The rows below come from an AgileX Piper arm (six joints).
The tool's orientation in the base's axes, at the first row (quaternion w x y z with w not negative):
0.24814, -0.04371, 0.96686, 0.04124
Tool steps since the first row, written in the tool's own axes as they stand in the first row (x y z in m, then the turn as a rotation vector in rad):
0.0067, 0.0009, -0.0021, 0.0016, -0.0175, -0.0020
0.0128, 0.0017, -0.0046, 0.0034, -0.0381, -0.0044
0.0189, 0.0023, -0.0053, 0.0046, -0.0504, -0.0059
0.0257, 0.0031, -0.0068, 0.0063, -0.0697, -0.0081
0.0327, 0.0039, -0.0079, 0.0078, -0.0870, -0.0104
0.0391, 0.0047, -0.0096, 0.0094, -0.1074, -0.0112
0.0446, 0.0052, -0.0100, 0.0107, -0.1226, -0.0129
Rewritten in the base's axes. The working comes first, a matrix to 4 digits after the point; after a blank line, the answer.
The tool's axes in the first row as the columns of a matrix, in the base's axes (used below as rounded here):
-0.8730, -0.1050, 0.4762
-0.0641, 0.9928, 0.1014
-0.4834, 0.0581, -0.8735

-0.0069, 0.0003, -0.0014, -0.0005, -0.0177, 0.0000
-0.0135, 0.0004, -0.0021, -0.0011, -0.0385, 0.0000
-0.0193, 0.0005, -0.0044, -0.0015, -0.0509, 0.0000
-0.0260, 0.0007, -0.0063, -0.0020, -0.0704, 0.0000
-0.0327, 0.0010, -0.0087, -0.0026, -0.0879, 0.0003
-0.0392, 0.0012, -0.0102, -0.0023, -0.1084, -0.0010
-0.0442, 0.0013, -0.0125, -0.0026, -0.1237, -0.0010

